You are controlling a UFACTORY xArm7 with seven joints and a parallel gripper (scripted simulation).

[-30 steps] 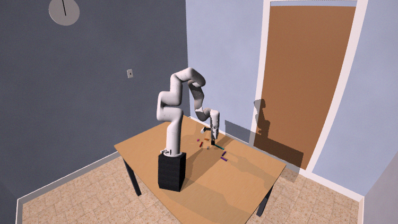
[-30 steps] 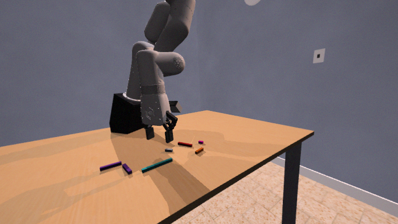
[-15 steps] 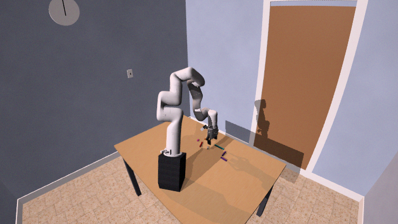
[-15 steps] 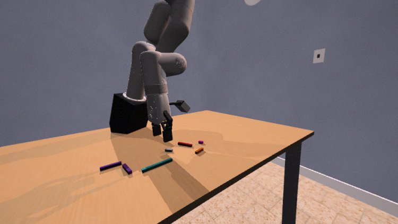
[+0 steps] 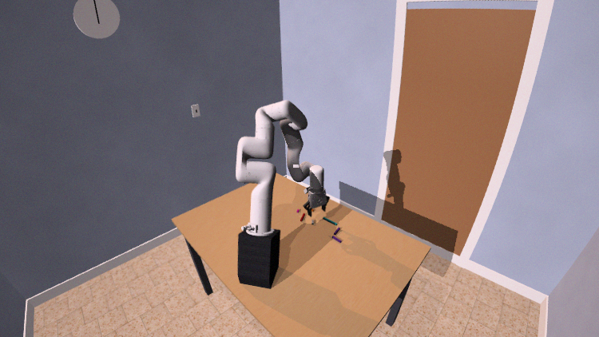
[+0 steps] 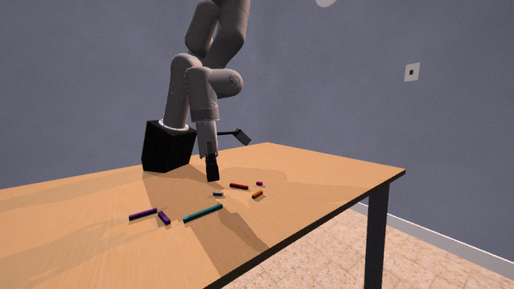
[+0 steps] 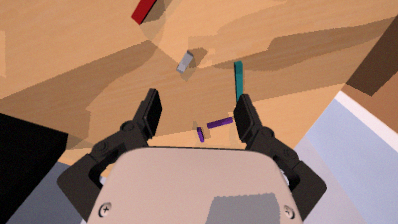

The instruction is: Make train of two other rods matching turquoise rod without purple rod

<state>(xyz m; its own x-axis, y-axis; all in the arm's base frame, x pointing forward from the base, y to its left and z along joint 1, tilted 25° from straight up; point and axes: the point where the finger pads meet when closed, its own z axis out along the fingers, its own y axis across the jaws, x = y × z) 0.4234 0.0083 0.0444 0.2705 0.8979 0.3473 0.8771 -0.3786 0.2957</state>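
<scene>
The grey rod is 8 cm below my hand, 2 cm to the left of it and 2 cm behind it. Round my hand: orange rod (11 cm to the left, 8 cm below, 7 cm ahead); turquoise rod (8 cm below, 6 cm ahead, 5 cm to the right); red rod (9 cm to the left, 8 cm below, 2 cm behind).
</scene>
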